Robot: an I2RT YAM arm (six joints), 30 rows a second.
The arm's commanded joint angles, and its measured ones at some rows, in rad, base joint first. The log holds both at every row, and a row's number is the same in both.
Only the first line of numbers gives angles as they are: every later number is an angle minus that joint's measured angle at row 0.
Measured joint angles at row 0: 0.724, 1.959, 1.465, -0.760, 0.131, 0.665
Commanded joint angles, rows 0 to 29: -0.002, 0.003, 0.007, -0.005, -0.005, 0.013; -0.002, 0.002, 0.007, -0.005, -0.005, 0.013; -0.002, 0.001, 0.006, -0.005, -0.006, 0.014; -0.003, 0.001, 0.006, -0.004, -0.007, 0.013; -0.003, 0.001, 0.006, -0.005, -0.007, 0.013; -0.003, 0.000, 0.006, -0.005, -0.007, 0.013; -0.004, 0.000, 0.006, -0.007, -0.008, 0.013; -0.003, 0.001, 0.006, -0.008, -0.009, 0.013; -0.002, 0.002, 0.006, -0.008, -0.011, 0.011; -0.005, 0.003, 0.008, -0.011, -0.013, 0.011; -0.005, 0.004, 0.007, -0.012, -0.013, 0.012; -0.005, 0.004, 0.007, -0.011, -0.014, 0.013; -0.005, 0.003, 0.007, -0.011, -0.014, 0.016; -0.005, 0.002, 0.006, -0.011, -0.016, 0.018; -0.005, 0.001, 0.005, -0.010, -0.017, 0.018; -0.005, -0.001, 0.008, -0.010, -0.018, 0.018; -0.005, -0.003, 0.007, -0.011, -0.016, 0.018; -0.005, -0.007, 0.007, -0.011, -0.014, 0.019; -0.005, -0.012, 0.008, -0.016, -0.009, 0.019; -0.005, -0.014, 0.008, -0.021, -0.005, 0.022; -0.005, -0.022, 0.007, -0.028, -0.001, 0.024; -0.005, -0.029, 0.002, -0.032, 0.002, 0.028; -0.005, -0.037, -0.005, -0.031, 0.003, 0.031; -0.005, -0.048, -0.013, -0.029, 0.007, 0.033; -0.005, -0.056, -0.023, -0.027, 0.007, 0.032; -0.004, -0.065, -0.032, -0.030, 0.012, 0.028; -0.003, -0.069, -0.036, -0.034, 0.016, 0.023; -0.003, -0.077, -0.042, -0.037, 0.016, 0.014; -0.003, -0.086, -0.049, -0.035, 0.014, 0.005; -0.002, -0.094, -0.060, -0.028, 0.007, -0.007
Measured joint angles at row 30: -0.004, -0.070, -0.044, -0.028, 0.000, 0.013
